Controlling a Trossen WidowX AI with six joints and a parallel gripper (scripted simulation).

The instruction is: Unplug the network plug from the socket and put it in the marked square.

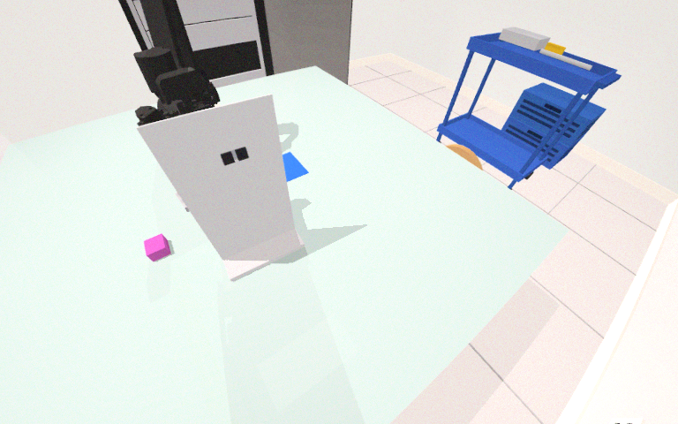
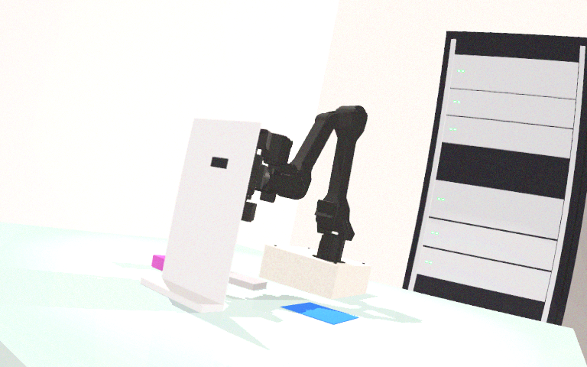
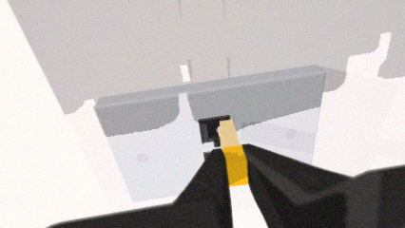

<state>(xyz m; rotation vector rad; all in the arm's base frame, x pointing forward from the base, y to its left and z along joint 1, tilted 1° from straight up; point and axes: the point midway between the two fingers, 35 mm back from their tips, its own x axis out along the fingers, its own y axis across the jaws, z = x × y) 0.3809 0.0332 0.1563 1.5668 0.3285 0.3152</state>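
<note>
The blue marked square is 210 mm behind my gripper tip, 110 mm to the left of it and 240 mm below it. Round my gripper tip: network plug (10 mm ahead); white upright panel (40 mm ahead, 10 mm to the left, 100 mm below).
</note>
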